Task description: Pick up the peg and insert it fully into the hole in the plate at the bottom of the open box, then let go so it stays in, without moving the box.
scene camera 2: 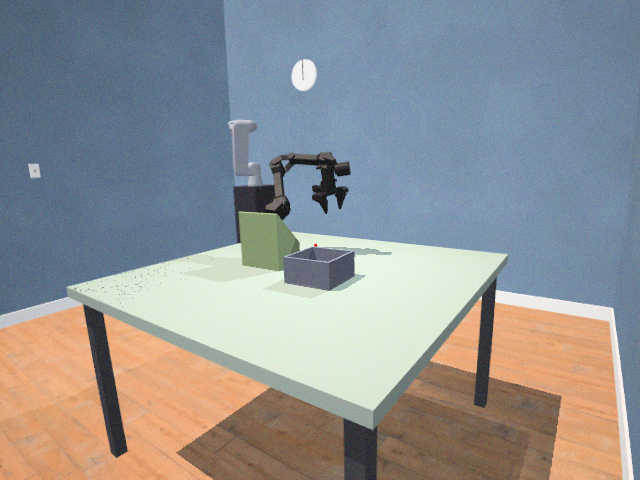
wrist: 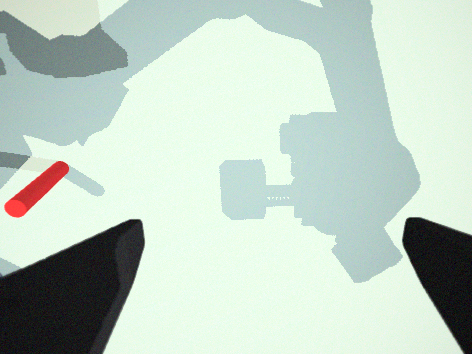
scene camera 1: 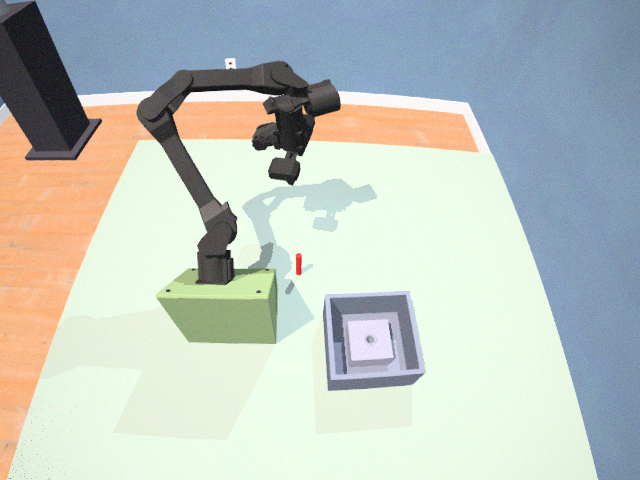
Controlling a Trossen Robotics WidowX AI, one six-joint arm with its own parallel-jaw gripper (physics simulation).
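The red peg stands upright on the table between the green base block and the far side; in the scene camera 2 view its top shows above the box. The grey open box stands to the right of the green block. Inside it lies a pale plate with a round hole at its middle. My gripper is open and empty, high above the table. In the wrist view the peg is beyond the left finger, outside the gap.
The green base block carries the arm, left of the peg and box. The pale green table bears them, with the arm's shadow across it. A dark pedestal stands on the floor beyond the table.
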